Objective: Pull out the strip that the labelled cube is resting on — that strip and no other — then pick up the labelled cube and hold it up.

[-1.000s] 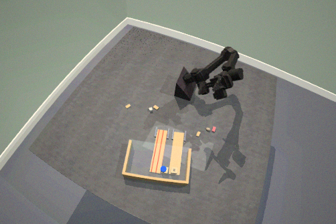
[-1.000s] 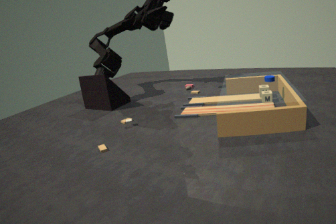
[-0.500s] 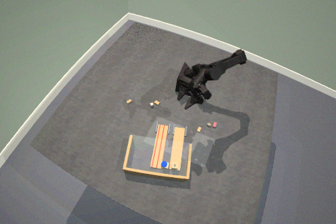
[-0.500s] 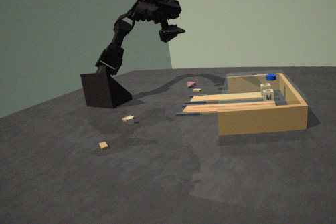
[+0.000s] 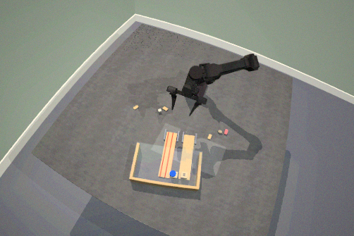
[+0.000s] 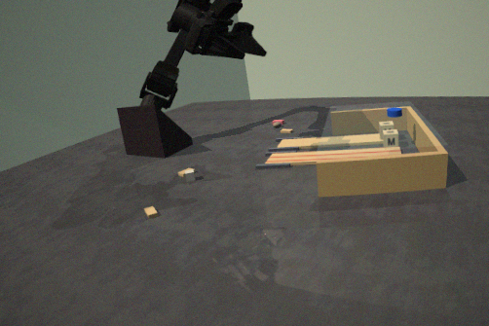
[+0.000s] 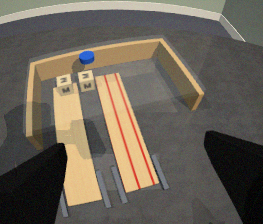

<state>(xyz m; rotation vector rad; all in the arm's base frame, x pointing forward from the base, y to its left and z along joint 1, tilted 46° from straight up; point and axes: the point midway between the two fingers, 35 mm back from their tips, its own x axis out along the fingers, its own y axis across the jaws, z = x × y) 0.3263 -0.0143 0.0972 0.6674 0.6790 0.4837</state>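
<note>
Now: the wooden strip 20 cm below my gripper tip, 11 cm to the left of it and 10 cm ahead of it. The rest, counted from my gripper tip: blue disc (23 cm ahead, 13 cm below, 11 cm to the left).
</note>
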